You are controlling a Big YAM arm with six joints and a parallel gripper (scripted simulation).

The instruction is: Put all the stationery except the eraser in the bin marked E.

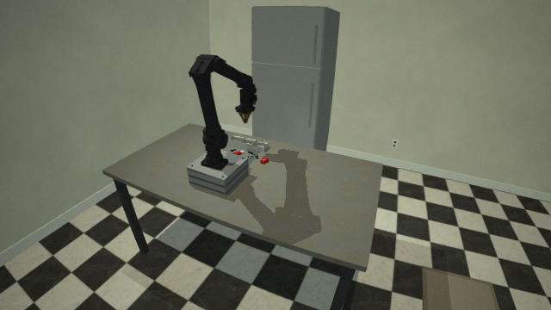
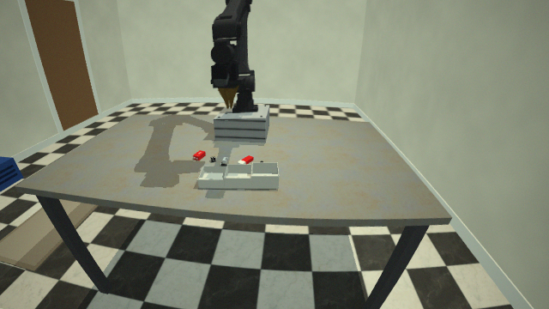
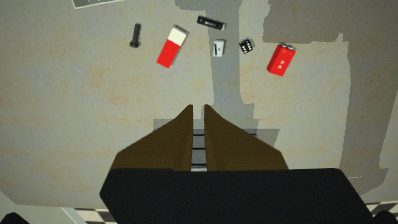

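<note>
Right now my hand is 110 mm short of the joined bins, 30 mm to the right of it and 200 mm above it. Also, from my hand: black AAA battery: 20 mm ahead, 20 mm to the right, 210 mm below; then red item: 40 mm to the left, 210 mm below; then grey pencil sharpener: 20 mm behind, 30 mm to the right, 210 mm below.
</note>
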